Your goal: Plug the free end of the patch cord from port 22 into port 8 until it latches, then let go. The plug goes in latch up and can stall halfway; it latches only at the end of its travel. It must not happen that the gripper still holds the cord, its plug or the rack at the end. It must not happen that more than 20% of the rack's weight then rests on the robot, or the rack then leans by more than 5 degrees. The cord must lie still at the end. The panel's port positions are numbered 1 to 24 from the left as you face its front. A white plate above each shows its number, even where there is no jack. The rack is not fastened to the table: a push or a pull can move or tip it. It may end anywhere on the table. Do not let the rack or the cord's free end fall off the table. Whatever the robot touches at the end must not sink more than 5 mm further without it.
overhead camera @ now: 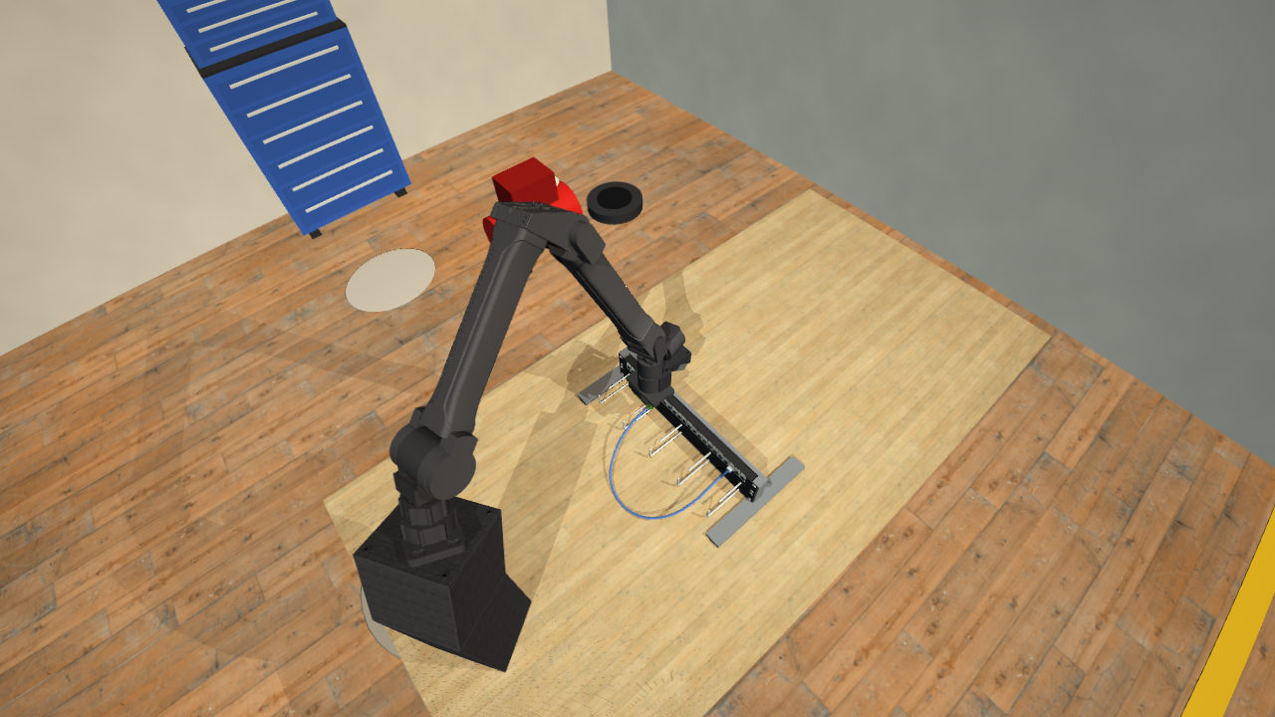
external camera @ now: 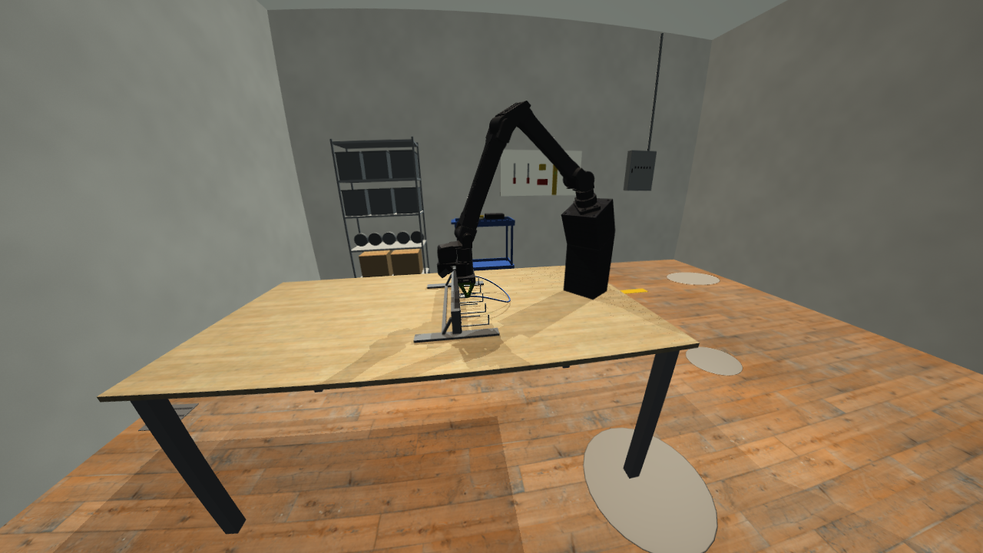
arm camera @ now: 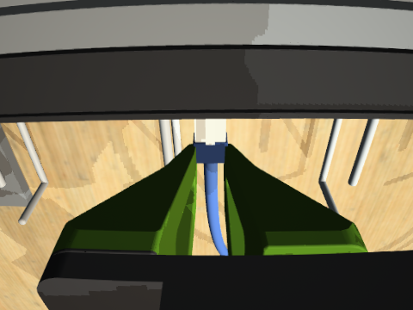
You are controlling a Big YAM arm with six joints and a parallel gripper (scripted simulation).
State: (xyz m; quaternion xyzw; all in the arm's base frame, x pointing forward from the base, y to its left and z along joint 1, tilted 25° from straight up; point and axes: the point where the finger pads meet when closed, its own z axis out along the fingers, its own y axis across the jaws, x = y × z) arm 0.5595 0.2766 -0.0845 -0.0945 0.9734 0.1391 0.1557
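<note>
Right now my hand is 20 mm short of the cord plug and 10 mm to the right of it.
</note>
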